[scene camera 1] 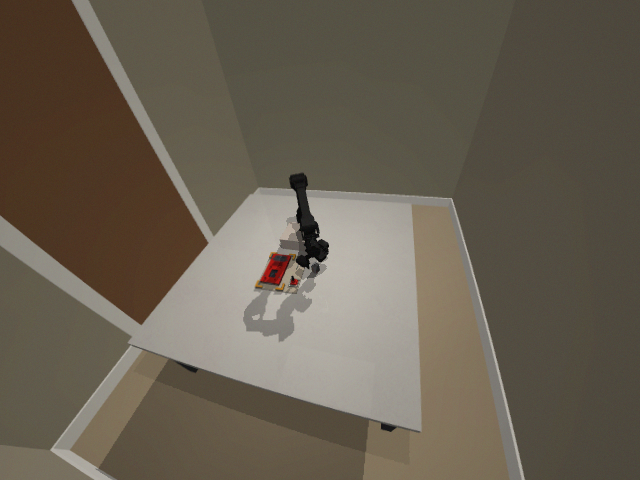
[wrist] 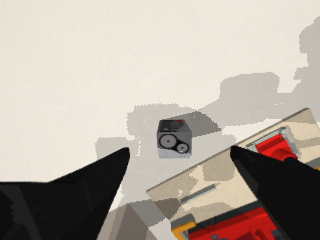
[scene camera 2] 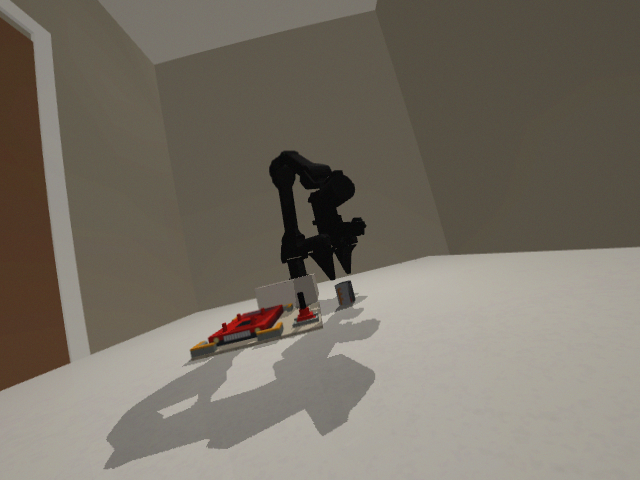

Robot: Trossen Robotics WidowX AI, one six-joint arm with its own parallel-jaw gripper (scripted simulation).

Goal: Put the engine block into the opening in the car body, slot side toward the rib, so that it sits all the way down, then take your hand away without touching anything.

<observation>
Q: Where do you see a red car body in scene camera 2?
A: At 245, 327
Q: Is my gripper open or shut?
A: Open.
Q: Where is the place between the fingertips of my gripper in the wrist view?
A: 178, 151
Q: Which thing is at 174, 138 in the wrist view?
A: An engine block.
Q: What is my gripper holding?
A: Nothing.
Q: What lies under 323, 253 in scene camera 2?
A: My gripper.
</observation>
